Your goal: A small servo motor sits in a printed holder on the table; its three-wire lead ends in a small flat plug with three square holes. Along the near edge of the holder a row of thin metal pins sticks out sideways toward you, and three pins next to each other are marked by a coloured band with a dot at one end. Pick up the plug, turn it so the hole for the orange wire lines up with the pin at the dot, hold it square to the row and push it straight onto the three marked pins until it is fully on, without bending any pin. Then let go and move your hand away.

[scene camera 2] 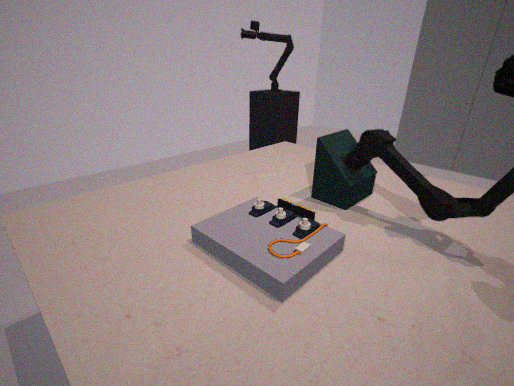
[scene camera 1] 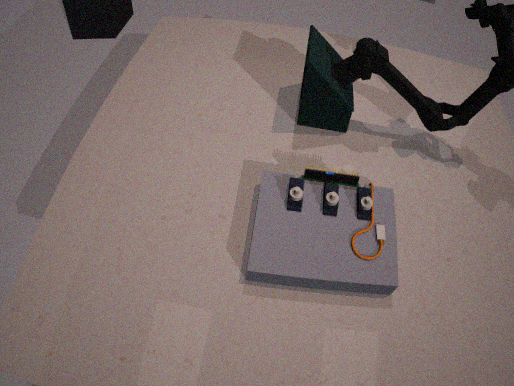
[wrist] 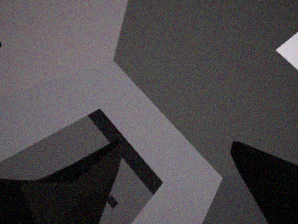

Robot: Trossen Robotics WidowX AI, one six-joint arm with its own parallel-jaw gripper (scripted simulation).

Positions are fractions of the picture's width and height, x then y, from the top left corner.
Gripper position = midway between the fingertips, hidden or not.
My gripper (wrist: 0.59,0.65) is open, holding nothing. Further things: a grey holder (scene camera 1: 0.60,0.65).
The grey holder also shows in scene camera 2 (scene camera 2: 0.47,0.62).
